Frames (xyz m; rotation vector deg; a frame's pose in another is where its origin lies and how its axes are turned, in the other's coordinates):
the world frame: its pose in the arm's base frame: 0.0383 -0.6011 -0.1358 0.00 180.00 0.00
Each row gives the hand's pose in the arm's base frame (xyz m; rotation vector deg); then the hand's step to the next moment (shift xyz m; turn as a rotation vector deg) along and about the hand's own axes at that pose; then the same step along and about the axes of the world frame.
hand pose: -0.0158 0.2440 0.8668 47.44 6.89 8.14
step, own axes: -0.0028 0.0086 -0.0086 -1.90 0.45 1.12
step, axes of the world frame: 0.0048 0.0115 -0.0007 1.72 -0.84 -1.18
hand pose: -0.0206 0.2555 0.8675 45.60 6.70 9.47
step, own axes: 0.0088 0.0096 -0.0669 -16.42 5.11 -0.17
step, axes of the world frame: 0.0035 0.0551 0.0399 16.66 0.49 -4.24
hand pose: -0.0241 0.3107 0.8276 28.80 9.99 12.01
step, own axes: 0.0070 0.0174 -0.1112 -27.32 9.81 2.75
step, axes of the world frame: 0.0200 0.0675 0.0881 27.26 0.55 -10.32
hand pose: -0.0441 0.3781 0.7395 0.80 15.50 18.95
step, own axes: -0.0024 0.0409 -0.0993 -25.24 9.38 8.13
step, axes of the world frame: 0.0415 0.0349 0.0927 23.81 0.98 -14.94
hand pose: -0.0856 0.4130 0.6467 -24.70 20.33 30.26
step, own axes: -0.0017 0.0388 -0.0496 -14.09 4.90 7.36
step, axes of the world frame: 0.0333 0.0058 0.0532 12.51 1.64 -10.84
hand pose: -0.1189 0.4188 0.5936 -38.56 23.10 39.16
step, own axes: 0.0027 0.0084 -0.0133 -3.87 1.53 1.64
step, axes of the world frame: 0.0055 -0.0030 0.0147 3.61 0.30 -2.62
